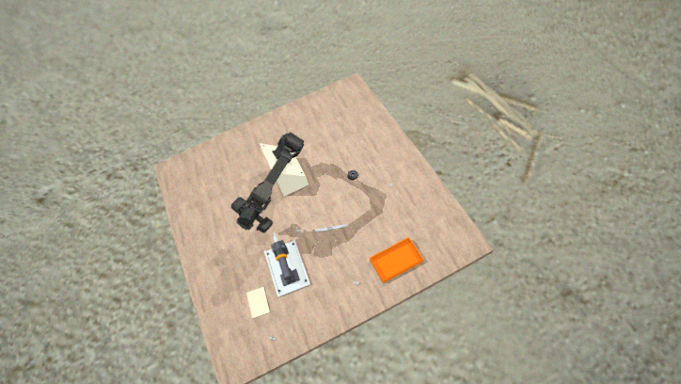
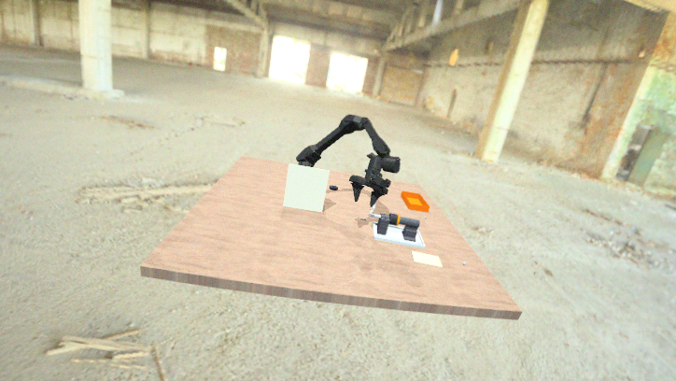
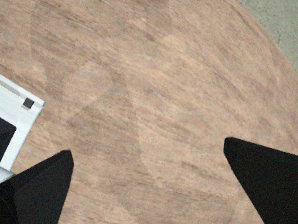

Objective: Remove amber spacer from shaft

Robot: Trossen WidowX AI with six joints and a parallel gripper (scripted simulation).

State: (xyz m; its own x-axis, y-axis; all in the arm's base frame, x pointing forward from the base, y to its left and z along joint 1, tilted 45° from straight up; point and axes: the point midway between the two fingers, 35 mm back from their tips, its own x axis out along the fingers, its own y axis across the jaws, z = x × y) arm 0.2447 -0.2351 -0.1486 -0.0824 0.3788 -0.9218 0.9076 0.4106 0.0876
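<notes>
The shaft lies 15 cm ahead of my gripper tip, 8 cm below it and 5 cm to the left of it. From my gripper tip the other things lie so: amber spacer 19 cm ahead, 8 cm below, 4 cm to the left; dark spacer 16 cm ahead, 8 cm below, 5 cm to the left; card 28 cm ahead, 15 cm to the right, 15 cm below.
</notes>
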